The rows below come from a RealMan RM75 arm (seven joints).
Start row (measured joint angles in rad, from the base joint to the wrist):
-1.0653, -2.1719, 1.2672, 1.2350, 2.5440, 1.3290, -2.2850
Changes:
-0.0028, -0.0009, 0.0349, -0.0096, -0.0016, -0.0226, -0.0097
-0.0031, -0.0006, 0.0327, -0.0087, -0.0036, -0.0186, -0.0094
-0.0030, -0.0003, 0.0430, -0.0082, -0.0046, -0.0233, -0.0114
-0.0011, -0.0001, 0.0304, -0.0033, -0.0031, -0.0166, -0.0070
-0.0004, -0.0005, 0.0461, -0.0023, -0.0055, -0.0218, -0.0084
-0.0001, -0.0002, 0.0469, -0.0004, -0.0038, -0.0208, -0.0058
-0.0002, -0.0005, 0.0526, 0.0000, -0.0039, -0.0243, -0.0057
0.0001, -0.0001, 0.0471, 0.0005, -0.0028, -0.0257, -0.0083
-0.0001, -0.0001, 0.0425, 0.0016, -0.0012, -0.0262, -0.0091
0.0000, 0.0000, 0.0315, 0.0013, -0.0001, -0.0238, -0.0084
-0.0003, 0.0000, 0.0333, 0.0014, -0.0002, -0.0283, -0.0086
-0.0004, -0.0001, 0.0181, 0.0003, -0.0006, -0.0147, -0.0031
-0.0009, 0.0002, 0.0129, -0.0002, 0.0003, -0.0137, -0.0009
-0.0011, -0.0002, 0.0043, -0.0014, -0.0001, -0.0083, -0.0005
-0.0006, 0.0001, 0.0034, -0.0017, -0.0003, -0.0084, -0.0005
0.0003, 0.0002, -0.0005, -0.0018, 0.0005, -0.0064, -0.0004
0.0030, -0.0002, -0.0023, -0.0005, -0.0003, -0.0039, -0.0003
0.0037, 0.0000, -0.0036, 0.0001, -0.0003, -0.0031, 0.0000
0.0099, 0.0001, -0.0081, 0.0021, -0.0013, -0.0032, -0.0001
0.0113, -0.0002, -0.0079, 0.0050, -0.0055, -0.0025, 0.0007
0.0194, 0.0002, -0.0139, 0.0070, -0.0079, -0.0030, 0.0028
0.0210, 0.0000, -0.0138, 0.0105, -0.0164, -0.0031, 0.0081
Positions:
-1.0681, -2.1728, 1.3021, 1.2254, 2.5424, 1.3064, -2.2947
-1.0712, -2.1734, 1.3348, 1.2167, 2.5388, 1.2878, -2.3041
-1.0742, -2.1737, 1.3778, 1.2085, 2.5342, 1.2645, -2.3155
-1.0753, -2.1738, 1.4082, 1.2052, 2.5311, 1.2479, -2.3225
-1.0757, -2.1743, 1.4543, 1.2029, 2.5256, 1.2261, -2.3309
-1.0758, -2.1745, 1.5012, 1.2025, 2.5218, 1.2053, -2.3367
-1.0760, -2.1750, 1.5538, 1.2025, 2.5179, 1.1810, -2.3424
-1.0759, -2.1751, 1.6009, 1.2030, 2.5151, 1.1553, -2.3507
-1.0760, -2.1752, 1.6434, 1.2046, 2.5139, 1.1291, -2.3598
-1.0760, -2.1752, 1.6749, 1.2059, 2.5138, 1.1053, -2.3682
-1.0763, -2.1752, 1.7082, 1.2073, 2.5136, 1.0770, -2.3768
-1.0767, -2.1753, 1.7263, 1.2076, 2.5130, 1.0623, -2.3799
-1.0776, -2.1751, 1.7392, 1.2074, 2.5133, 1.0486, -2.3808
-1.0787, -2.1753, 1.7435, 1.2060, 2.5132, 1.0403, -2.3813
-1.0793, -2.1752, 1.7469, 1.2043, 2.5129, 1.0319, -2.3818
-1.0790, -2.1750, 1.7464, 1.2025, 2.5134, 1.0255, -2.3822
-1.0760, -2.1752, 1.7441, 1.2020, 2.5131, 1.0216, -2.3825
-1.0723, -2.1752, 1.7405, 1.2021, 2.5128, 1.0185, -2.3825
-1.0624, -2.1751, 1.7324, 1.2042, 2.5115, 1.0153, -2.3826
-1.0511, -2.1753, 1.7245, 1.2092, 2.5060, 1.0128, -2.3819
-1.0317, -2.1751, 1.7106, 1.2162, 2.4981, 1.0098, -2.3791
-1.0107, -2.1751, 1.6968, 1.2267, 2.4817, 1.0067, -2.3710

